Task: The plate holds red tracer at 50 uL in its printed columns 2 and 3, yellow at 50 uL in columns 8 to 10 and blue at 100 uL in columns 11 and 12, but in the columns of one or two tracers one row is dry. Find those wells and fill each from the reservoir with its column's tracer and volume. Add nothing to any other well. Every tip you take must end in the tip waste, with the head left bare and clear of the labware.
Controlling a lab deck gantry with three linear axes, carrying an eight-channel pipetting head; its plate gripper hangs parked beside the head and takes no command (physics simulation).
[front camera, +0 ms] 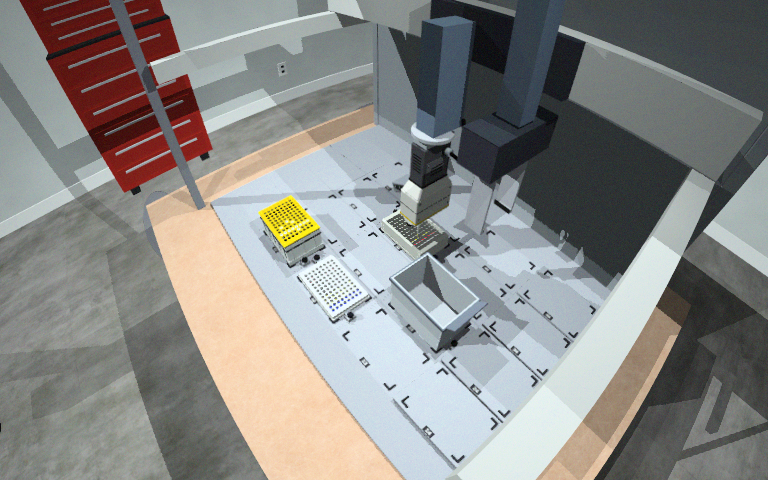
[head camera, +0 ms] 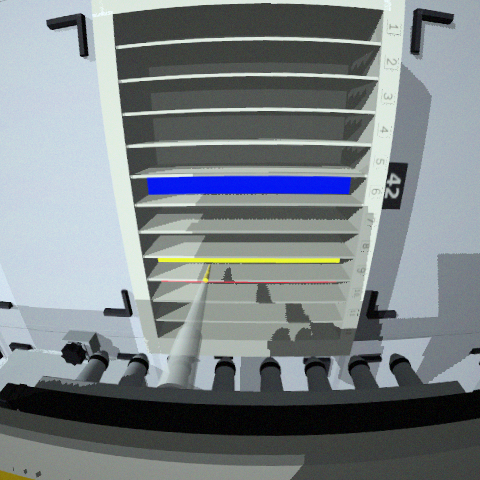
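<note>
The pipetting head (front camera: pixel 425 200) (head camera: pixel 250 420) hangs low over the reservoir (front camera: pixel 434 249) (head camera: pixel 114 125). One nozzle, third from left in the head view, carries a pale tip (head camera: pixel 187 340) with yellow liquid at its end; the other seven nozzles are bare. The tip's end shows by the yellow strip (head camera: pixel 300 260) in trough 9; whether it touches liquid I cannot tell. Blue (head camera: pixel 250 185) lies in trough 6, a thin red line in trough 10. The white plate (front camera: pixel 312 291) shows blue wells at its near end; other wells are too small to judge. The parked plate gripper (front camera: pixel 491 219) is open and empty.
The yellow-topped tip rack (front camera: pixel 305 249) stands at the left, behind the plate. The tall grey tip waste bin (front camera: pixel 416 311) stands right of the plate and in front of the reservoir. Black corner brackets mark the deck positions. A white frame rail (front camera: pixel 594 339) crosses the right foreground.
</note>
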